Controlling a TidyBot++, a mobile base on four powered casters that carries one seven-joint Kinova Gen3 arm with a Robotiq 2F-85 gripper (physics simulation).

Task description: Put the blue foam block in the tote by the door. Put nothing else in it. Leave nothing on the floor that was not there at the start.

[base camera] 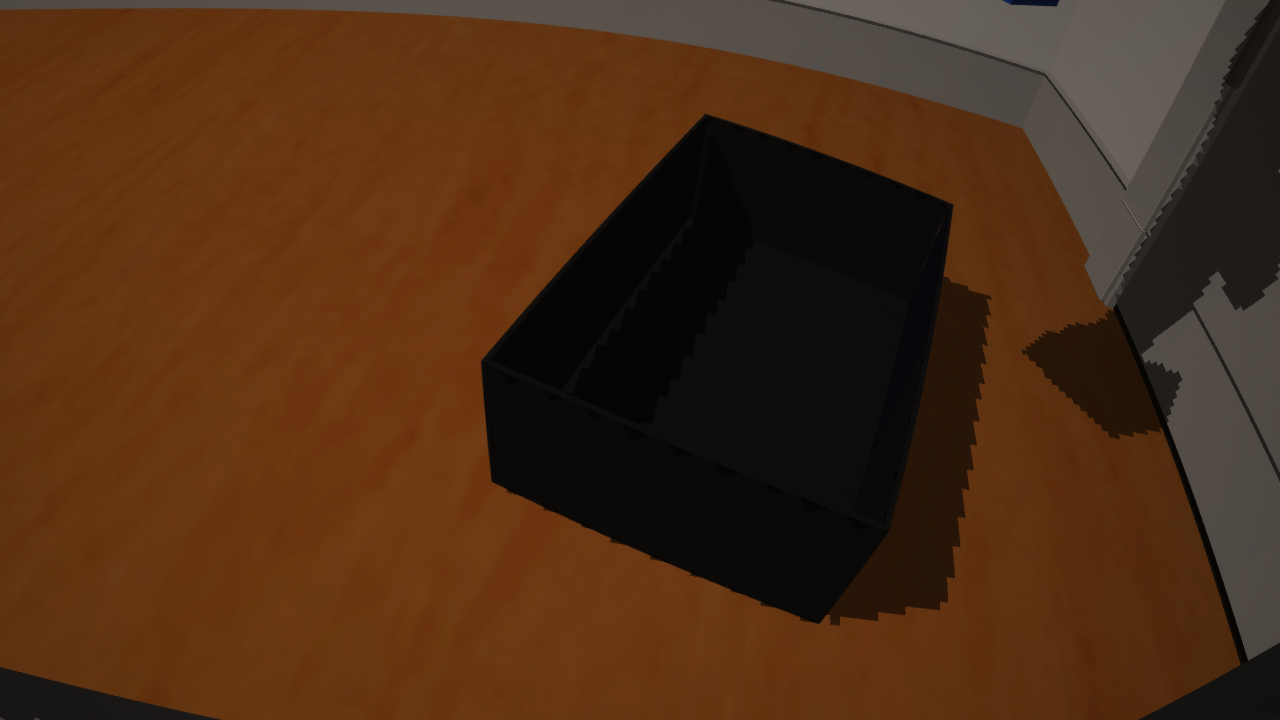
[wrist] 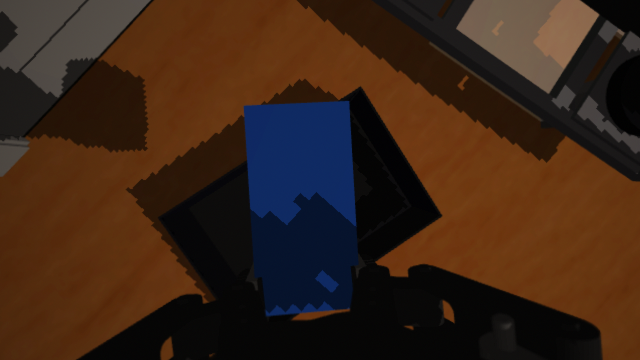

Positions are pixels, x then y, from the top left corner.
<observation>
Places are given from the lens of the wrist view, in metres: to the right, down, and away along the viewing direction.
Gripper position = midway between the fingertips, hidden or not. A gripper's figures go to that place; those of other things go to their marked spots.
my gripper point(wrist: 307, 270): -0.01, 0.05, 0.17
blue foam block point(wrist: 299, 156): -0.01, -0.01, 0.13
black tote point(wrist: 392, 205): 0.12, 0.04, 0.50
The marked spots on the blue foam block and the black tote are 0.39 m apart.
</observation>
